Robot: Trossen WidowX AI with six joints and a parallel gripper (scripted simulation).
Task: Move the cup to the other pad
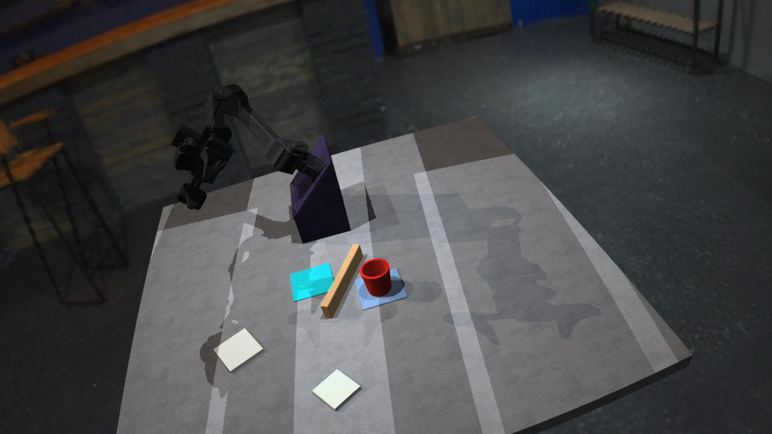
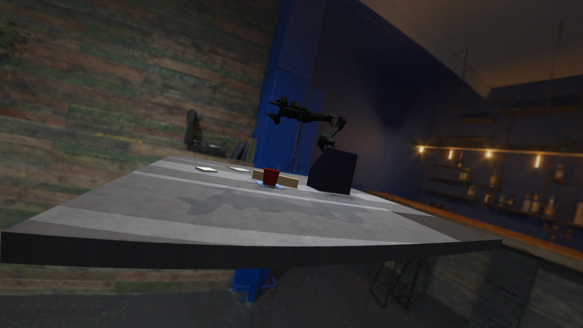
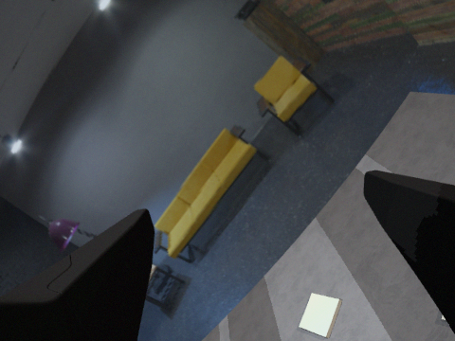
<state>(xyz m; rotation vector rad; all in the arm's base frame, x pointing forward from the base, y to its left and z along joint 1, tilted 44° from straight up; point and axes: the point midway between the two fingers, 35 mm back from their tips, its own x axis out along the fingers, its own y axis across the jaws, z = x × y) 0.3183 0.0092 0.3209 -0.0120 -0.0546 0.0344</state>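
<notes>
Right now the red cup is 40 mm behind my gripper tip, 320 mm to the left of it and 370 mm below it. Also, from my gripper tip: wooden bar: 80 mm behind, 230 mm to the left, 400 mm below; cyan pad: 120 mm behind, 140 mm to the left, 420 mm below; pale blue pad: 40 mm behind, 320 mm to the left, 420 mm below.
</notes>
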